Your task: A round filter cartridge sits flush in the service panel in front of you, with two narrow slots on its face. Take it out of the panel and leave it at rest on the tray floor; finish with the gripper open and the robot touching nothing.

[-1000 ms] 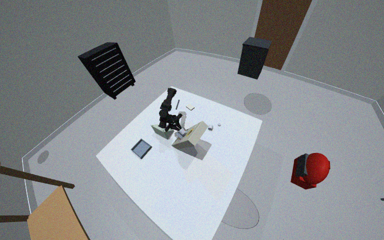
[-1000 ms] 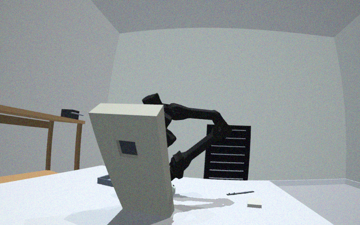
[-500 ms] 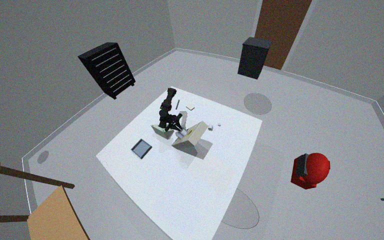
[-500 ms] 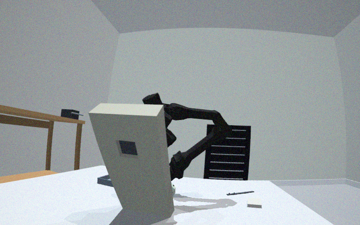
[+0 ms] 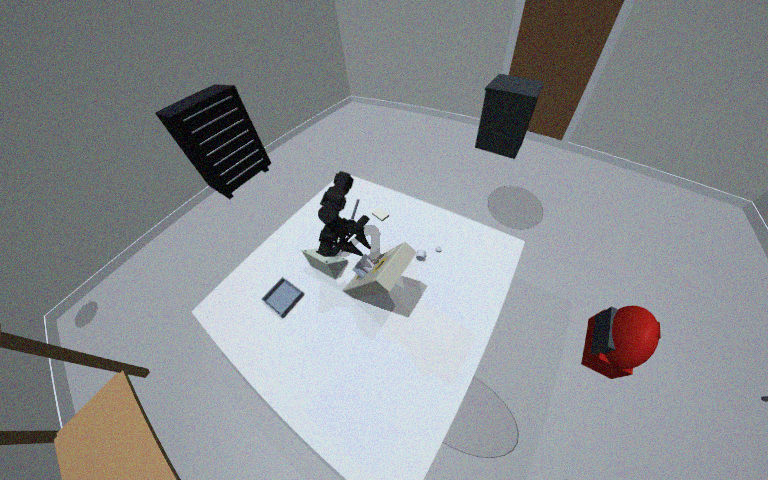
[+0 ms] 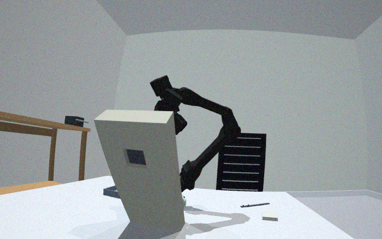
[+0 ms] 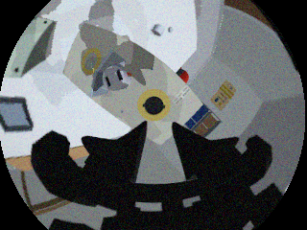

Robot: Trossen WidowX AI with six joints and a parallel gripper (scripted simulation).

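Now: the round filter cartridge 11 cm below my gripper tip, 3 cm behind it and 1 cm to the left of it. Round my gripper tip: grey tray: 37 cm behind, 31 cm below, 29 cm to the right; small pale block: 42 cm to the left, 32 cm below, 27 cm behind.
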